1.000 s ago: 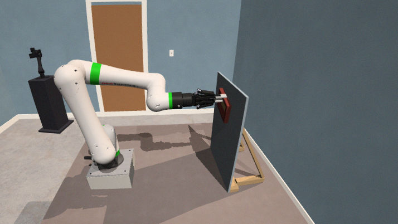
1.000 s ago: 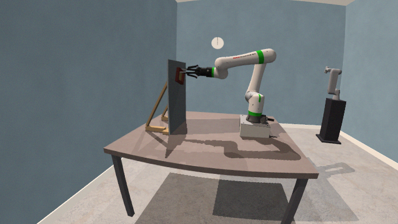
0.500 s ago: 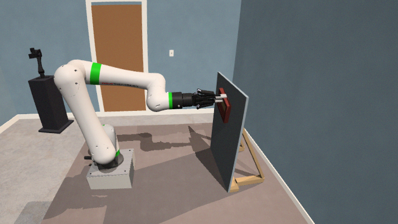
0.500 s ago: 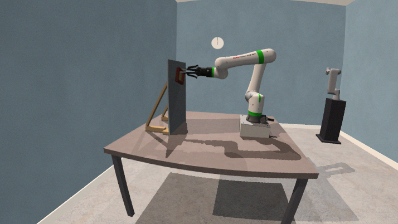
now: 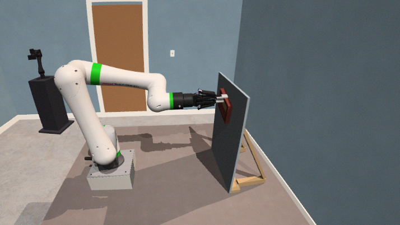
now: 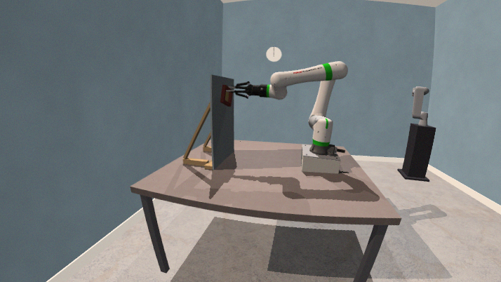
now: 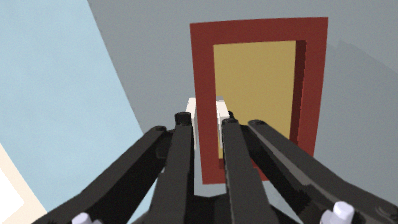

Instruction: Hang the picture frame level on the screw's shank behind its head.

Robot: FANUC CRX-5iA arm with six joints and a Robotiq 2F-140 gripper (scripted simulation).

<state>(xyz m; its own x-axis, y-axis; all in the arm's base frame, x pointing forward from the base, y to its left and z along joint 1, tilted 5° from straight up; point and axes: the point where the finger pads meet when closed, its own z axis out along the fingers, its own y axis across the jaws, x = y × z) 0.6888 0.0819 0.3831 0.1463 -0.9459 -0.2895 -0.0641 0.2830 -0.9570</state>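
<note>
Right now my hand is 3 cm short of the picture frame, 2 cm to the right of it and 5 cm above it. From my hand the other things lie so: grey board: 5 cm ahead, 2 cm to the left, 22 cm below.
</note>
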